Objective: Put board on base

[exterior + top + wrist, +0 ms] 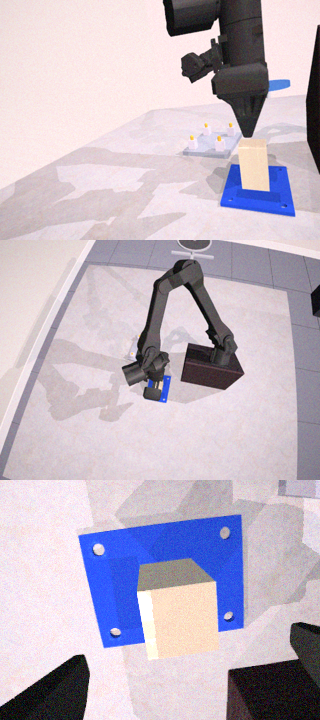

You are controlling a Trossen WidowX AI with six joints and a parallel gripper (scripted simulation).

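The blue board lies 90 mm below my gripper tip. Also, from my gripper tip: grey base 120 mm ahead, 170 mm to the right, 100 mm below.
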